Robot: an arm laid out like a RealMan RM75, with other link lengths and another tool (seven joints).
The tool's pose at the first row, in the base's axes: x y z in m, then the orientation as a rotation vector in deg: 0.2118, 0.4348, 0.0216, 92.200, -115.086, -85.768
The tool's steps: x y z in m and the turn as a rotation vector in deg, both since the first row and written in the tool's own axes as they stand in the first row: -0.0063, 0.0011, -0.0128, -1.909, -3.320, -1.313; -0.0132, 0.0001, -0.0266, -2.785, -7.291, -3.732; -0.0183, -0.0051, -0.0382, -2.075, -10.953, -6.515; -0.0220, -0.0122, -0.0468, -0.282, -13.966, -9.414; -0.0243, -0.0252, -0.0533, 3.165, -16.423, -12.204; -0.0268, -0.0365, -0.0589, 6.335, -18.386, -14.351; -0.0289, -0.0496, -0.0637, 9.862, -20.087, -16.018; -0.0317, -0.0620, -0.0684, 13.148, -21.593, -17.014; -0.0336, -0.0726, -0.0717, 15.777, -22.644, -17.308; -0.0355, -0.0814, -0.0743, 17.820, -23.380, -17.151; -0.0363, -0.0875, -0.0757, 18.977, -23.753, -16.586
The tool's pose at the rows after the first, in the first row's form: 0.2220, 0.4323, 0.0313, 91.628, -114.038, -91.345; 0.2344, 0.4299, 0.0402, 92.431, -113.694, -97.311; 0.2473, 0.4276, 0.0441, -94.258, 114.436, 101.806; 0.2590, 0.4261, 0.0444, -92.475, 110.539, 99.955; 0.2725, 0.4253, 0.0387, -90.994, 107.738, 95.781; 0.2844, 0.4249, 0.0338, -89.636, 105.730, 91.992; 0.2968, 0.4249, 0.0271, -88.159, 104.460, 87.827; 0.3090, 0.4254, 0.0211, -86.483, 103.867, 84.088; 0.3187, 0.4259, 0.0154, -84.984, 103.958, 81.172; 0.3268, 0.4266, 0.0108, -83.662, 104.446, 78.961; 0.3319, 0.4270, 0.0072, -82.662, 105.248, 77.776
